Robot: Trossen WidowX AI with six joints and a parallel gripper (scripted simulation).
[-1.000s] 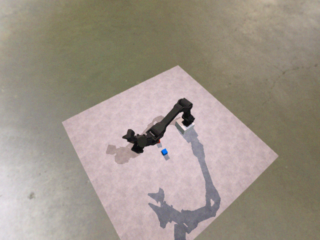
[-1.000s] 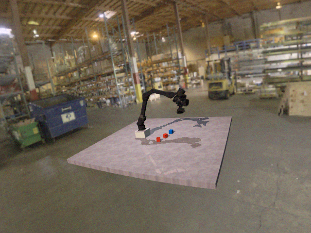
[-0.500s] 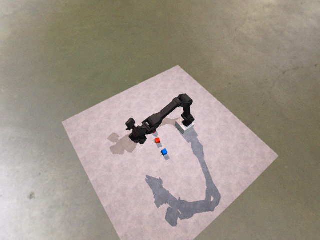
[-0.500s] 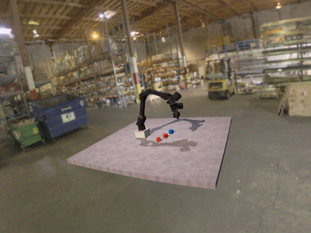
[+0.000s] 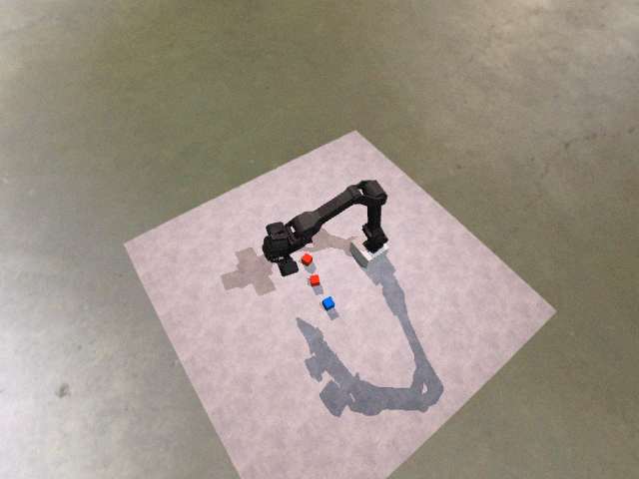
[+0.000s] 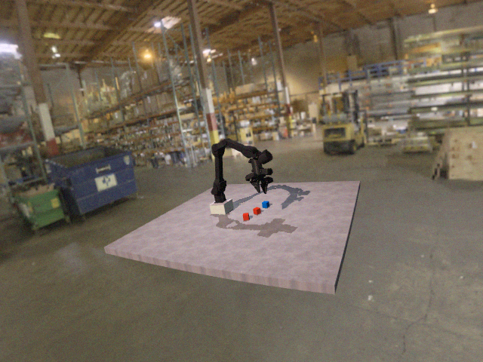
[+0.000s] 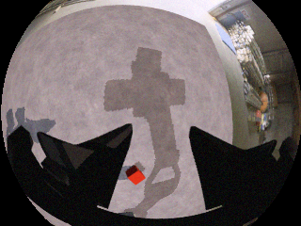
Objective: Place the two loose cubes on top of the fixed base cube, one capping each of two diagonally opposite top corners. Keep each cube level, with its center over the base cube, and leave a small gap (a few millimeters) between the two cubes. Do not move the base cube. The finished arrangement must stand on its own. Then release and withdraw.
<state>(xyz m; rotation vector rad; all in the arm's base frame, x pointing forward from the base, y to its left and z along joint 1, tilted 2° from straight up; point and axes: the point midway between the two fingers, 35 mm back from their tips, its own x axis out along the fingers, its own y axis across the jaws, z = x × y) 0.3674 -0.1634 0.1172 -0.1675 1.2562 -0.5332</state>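
My gripper tip is 24 cm to the right of the blue cube, 15 cm above it and 7 cm past it.
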